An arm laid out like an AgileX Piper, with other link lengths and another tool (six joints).
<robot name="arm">
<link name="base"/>
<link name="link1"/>
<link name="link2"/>
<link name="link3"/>
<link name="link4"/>
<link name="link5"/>
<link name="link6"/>
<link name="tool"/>
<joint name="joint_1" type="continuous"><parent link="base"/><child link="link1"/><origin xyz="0.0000 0.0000 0.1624"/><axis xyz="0 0 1"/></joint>
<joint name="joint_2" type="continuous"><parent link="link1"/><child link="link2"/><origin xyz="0.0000 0.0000 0.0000" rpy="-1.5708 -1.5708 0.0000"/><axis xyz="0 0 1"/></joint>
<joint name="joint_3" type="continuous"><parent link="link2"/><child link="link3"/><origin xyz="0.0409 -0.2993 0.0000"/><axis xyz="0 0 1"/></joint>
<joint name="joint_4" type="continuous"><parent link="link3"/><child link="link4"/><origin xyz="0.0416 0.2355 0.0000" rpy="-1.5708 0.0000 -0.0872"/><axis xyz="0 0 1"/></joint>
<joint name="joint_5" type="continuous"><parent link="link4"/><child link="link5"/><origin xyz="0.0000 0.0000 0.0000" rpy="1.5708 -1.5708 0.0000"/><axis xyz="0 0 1"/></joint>
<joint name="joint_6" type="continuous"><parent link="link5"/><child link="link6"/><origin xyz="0.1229 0.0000 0.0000" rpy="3.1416 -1.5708 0.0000"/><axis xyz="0 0 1"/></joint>
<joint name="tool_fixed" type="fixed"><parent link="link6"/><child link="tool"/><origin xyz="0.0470 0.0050 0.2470" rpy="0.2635 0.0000 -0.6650"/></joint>
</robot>
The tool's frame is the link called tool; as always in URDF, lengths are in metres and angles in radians. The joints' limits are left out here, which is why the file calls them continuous.
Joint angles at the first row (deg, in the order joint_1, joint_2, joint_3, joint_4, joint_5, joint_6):
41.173 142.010 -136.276 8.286 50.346 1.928
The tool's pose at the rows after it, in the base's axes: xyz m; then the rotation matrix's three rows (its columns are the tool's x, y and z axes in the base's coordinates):
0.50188 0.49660 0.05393; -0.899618 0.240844 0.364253; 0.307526 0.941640 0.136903; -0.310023 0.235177 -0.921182
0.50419 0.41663 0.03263; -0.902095 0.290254 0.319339; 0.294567 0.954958 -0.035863; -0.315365 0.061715 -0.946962
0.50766 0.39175 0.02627; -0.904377 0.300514 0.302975; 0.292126 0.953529 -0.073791; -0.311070 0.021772 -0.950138
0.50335 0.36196 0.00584; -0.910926 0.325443 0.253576; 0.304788 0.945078 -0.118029; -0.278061 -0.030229 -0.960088
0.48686 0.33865 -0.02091; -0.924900 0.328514 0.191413; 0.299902 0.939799 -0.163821; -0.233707 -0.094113 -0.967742
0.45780 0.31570 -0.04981; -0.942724 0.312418 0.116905; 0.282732 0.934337 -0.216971; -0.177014 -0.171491 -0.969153
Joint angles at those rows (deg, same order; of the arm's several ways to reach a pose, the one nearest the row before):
40.313 139.395 -136.399 1.331 57.931 2.148
37.535 138.210 -136.395 -3.983 67.395 1.337
35.902 138.000 -135.896 -4.543 69.040 -0.001
33.909 137.613 -132.349 -4.544 69.411 -0.548
32.930 137.611 -128.171 -4.544 69.666 -1.152
32.646 137.196 -122.429 -4.662 69.783 -1.799

